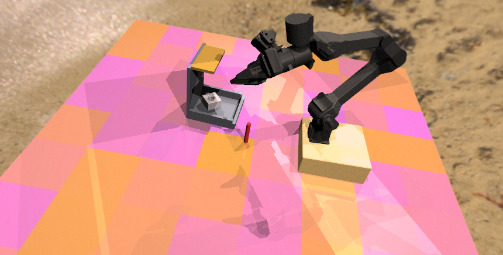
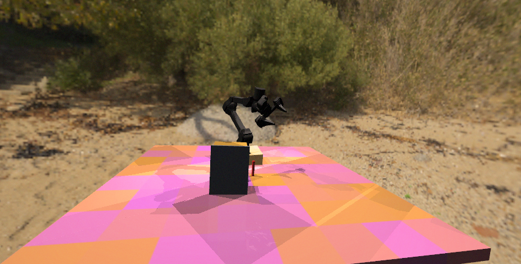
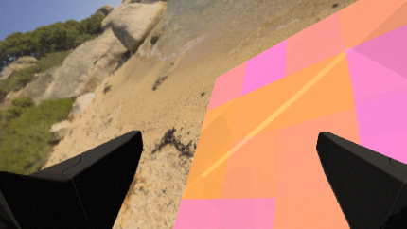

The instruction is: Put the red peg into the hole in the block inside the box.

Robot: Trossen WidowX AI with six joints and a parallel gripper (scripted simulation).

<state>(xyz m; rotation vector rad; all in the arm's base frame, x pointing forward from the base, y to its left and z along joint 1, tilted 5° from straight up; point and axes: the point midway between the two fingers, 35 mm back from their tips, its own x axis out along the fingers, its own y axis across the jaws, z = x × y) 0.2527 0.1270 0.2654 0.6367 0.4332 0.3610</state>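
Now: gripper tip 280 mm above the red peg, 110 mm to the left of it and 60 mm past it. Also, from my gripper tip: orange roof: 260 mm to the right, 120 mm below, 100 mm ahead; then dark back wall: 260 mm to the right, 210 mm below, 140 mm ahead.
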